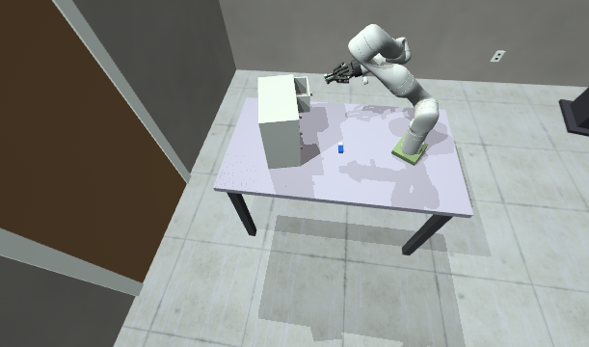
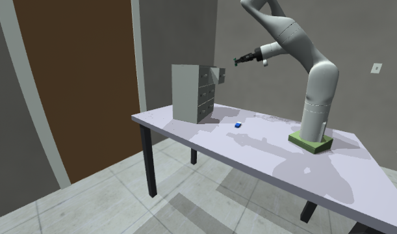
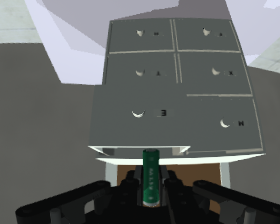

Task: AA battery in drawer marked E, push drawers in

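Right now my hand is 16 cm short of the drawer, 5 cm to the right of it and 12 cm above it. Also, from my hand: blue block (11 cm behind, 7 cm to the left, 36 cm below); then green AA battery (1 cm ahead).
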